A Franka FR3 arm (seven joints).
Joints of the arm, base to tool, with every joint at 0 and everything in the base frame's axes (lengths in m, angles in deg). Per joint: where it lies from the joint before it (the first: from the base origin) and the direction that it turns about. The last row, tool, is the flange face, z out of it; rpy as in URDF.
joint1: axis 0 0 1 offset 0 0 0.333
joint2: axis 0 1 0 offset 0 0 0
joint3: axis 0 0 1 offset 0 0 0.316
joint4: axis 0 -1 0 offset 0.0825 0 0
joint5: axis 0 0 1 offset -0.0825 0 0.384
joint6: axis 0 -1 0 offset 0 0 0
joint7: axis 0 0 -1 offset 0.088 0 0
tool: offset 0 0 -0.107 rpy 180 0 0
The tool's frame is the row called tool.
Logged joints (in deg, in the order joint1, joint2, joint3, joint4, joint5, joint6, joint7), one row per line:
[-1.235 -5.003 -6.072 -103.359 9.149 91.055 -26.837]
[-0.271 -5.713 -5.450 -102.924 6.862 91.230 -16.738]
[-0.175 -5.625 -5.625 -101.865 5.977 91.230 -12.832]
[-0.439 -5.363 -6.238 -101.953 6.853 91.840 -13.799]
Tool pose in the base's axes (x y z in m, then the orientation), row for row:
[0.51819 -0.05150 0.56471 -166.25 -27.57 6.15]
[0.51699 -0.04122 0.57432 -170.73 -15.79 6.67]
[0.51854 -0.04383 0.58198 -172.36 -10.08 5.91]
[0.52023 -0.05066 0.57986 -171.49 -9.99 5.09]
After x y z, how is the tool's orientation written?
As a rotation vector, in degrees.
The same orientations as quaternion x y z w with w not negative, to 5 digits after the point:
[-0.98102 -0.16269 0.03629 0.09904]
[-0.99232 -0.09177 0.03877 0.07334]
[-0.99572 -0.05823 0.03414 0.06318]
[-0.99535 -0.05798 0.02954 0.07101]

